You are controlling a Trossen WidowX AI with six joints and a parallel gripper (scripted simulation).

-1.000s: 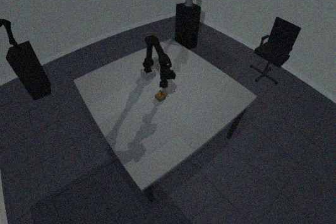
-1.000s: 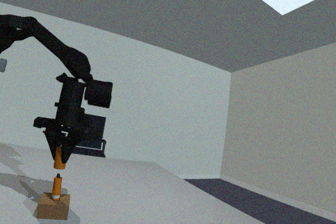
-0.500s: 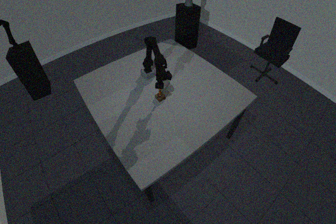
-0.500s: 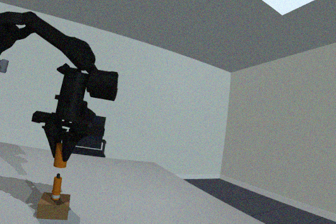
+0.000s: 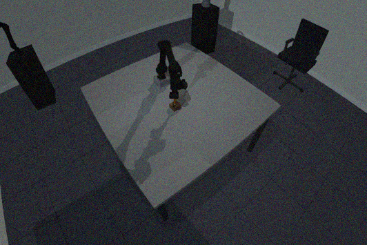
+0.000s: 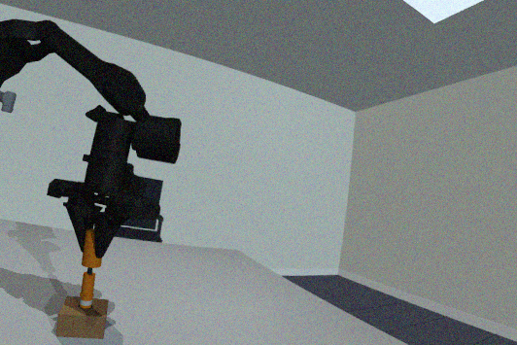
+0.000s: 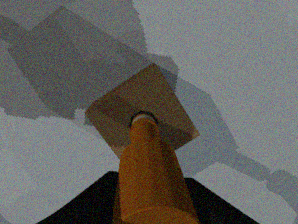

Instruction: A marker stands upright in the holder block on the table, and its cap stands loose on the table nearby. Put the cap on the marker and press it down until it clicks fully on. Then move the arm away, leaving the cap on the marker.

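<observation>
Right now my gripper tip is 100 mm above the holder block. Round my gripper tip: orange cap: 10 mm above.
</observation>
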